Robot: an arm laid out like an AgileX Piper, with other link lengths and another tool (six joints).
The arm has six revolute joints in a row. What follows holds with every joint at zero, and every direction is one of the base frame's. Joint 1 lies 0.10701 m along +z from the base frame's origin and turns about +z. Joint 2 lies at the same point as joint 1 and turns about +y. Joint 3 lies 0.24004 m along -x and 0.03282 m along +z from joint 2 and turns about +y. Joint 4 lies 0.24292 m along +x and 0.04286 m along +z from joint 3 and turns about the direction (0.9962, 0, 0.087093). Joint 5 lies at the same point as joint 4 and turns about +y. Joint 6 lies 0.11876 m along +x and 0.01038 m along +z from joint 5 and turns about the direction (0.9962, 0, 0.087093). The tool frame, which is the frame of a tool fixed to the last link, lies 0.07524 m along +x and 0.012 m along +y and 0.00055 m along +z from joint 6; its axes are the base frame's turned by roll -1.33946, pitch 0.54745 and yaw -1.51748 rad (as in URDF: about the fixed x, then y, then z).
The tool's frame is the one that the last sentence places.
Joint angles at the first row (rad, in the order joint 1, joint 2, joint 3, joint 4, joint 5, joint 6):
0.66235, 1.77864, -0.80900, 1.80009, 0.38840, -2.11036
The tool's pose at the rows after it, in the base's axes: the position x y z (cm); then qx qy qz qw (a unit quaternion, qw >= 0):
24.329 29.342 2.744 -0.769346 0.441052 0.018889 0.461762
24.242 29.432 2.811 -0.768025 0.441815 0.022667 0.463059
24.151 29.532 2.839 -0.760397 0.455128 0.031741 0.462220
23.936 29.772 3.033 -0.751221 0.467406 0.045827 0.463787
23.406 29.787 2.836 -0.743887 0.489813 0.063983 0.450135
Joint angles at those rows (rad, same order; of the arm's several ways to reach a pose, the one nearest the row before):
0.66235, 1.77865, -0.80902, 1.80007, 0.39457, -2.11048
0.66236, 1.77861, -0.80899, 1.80008, 0.40156, -2.10555
0.66236, 1.78025, -0.80900, 1.80008, 0.40778, -2.07101
0.66235, 1.78025, -0.80901, 1.80005, 0.42494, -2.03292
0.66607, 1.78026, -0.80958, 1.73507, 0.42872, -1.91225

